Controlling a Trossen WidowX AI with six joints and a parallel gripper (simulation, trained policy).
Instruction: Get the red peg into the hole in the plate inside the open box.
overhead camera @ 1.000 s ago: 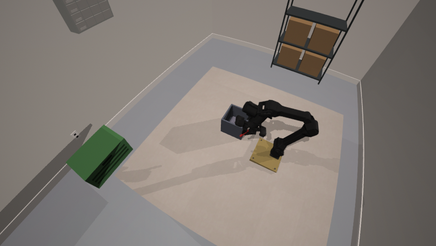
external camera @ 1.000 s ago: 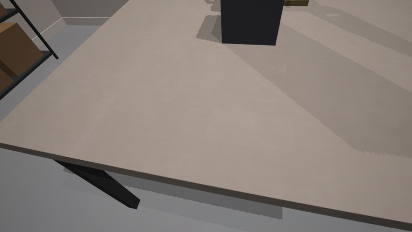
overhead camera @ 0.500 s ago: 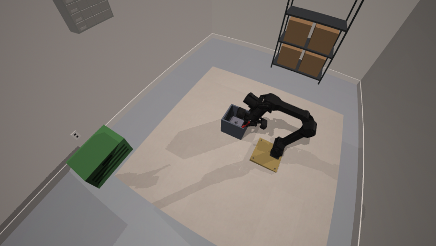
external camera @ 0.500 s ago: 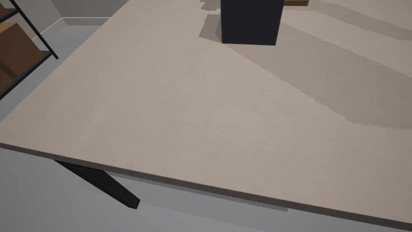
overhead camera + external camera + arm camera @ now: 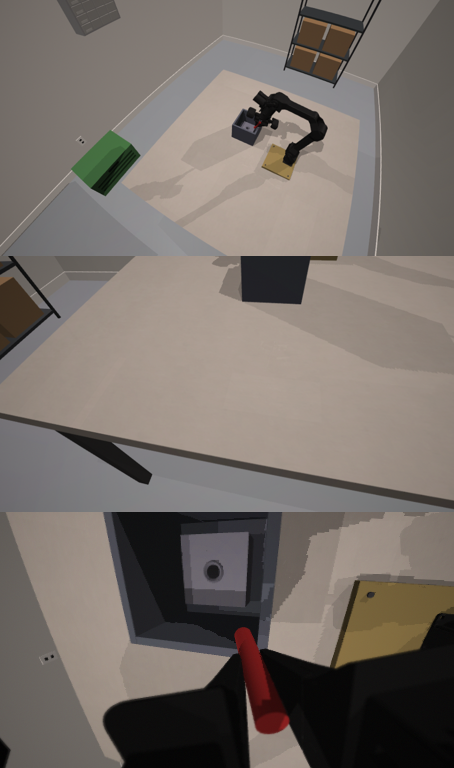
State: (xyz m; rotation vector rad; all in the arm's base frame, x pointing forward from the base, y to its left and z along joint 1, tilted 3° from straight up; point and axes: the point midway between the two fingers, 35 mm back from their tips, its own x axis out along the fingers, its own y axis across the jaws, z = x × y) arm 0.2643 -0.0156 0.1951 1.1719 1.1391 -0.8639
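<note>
The grey plate is 14 cm below my gripper tip, 7 cm ahead of it and 5 cm to the right of it. From my gripper tip the other things lie so: red peg (1 cm above).
</note>
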